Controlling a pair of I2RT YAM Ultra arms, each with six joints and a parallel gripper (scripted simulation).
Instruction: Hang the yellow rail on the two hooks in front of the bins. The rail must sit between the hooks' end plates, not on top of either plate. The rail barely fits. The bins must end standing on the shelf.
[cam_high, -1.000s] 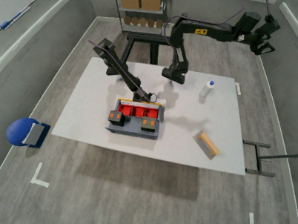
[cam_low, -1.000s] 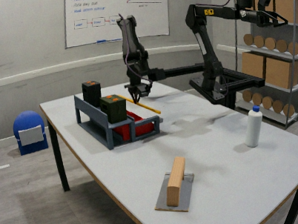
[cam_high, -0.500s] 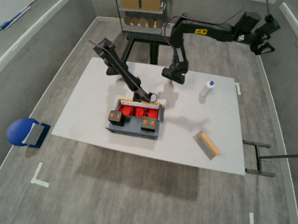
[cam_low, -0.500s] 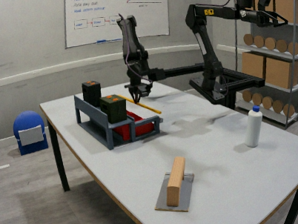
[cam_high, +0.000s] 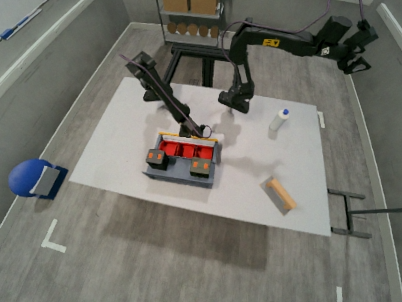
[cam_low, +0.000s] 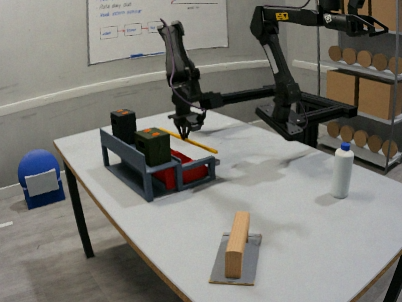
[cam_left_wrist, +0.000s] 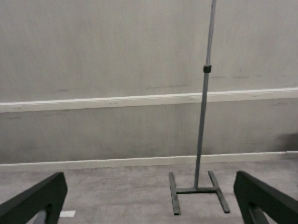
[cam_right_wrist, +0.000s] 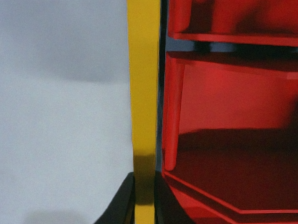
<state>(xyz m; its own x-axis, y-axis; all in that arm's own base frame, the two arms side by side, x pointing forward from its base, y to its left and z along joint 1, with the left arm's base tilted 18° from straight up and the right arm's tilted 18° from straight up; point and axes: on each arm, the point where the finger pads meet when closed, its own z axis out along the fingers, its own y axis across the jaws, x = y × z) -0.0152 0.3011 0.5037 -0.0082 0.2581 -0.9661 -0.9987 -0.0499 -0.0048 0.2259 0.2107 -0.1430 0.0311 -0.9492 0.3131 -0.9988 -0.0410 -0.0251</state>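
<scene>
My right gripper is now 1 cm above the yellow rail. Also, from my right hand: green box (21 cm ahead, 11 cm to the left, 5 cm above); blue-grey shelf (13 cm ahead, 3 cm below); white bottle (21 cm behind, 59 cm to the left, 2 cm below).
</scene>
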